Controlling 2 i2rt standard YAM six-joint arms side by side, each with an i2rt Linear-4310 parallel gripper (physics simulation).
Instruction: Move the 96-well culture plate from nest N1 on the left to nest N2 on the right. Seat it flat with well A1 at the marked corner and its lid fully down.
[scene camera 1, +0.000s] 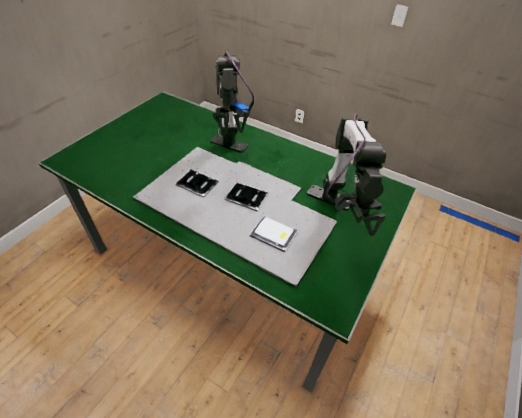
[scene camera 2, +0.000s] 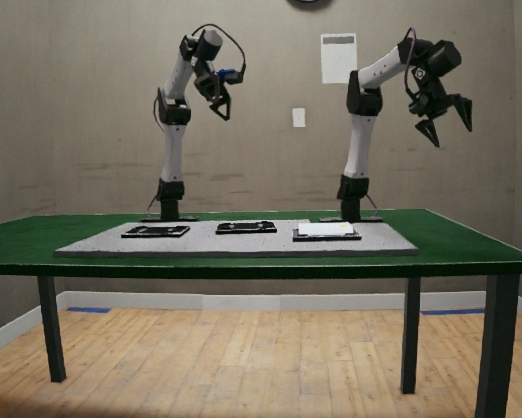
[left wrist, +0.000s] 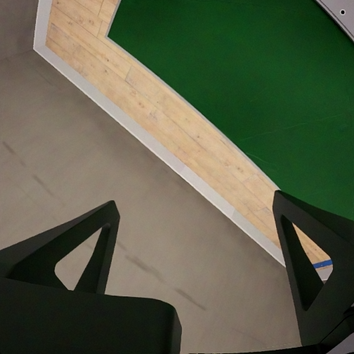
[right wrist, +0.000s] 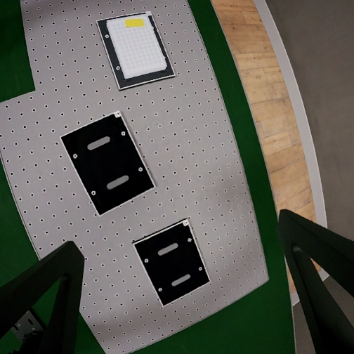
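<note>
The white 96-well plate (scene camera 1: 272, 231) (scene camera 2: 325, 229) (right wrist: 136, 50) has a yellow patch near one end and lies in the nest at the right of both scene views; whether its clear lid is fully down is too small to tell. Two black nests are empty, the middle one (scene camera 1: 246, 196) (scene camera 2: 246, 228) (right wrist: 107, 162) and the far-left one (scene camera 1: 197, 183) (scene camera 2: 156, 231) (right wrist: 171, 262). Each nest has a small white tag at one corner. My right gripper (scene camera 1: 232, 130) (scene camera 2: 222, 111) (right wrist: 173, 238) is open, high above the table. My left gripper (scene camera 1: 371, 225) (scene camera 2: 455, 138) (left wrist: 192, 204) is open and raised, away from the plate.
The grey perforated board (scene camera 1: 215, 220) (scene camera 2: 280, 245) (right wrist: 200, 165) carries the three nests on the green table (scene camera 1: 130, 135) (scene camera 2: 460, 245) (left wrist: 215, 60). Both arm bases stand along the table's wall side. A wall lies behind them.
</note>
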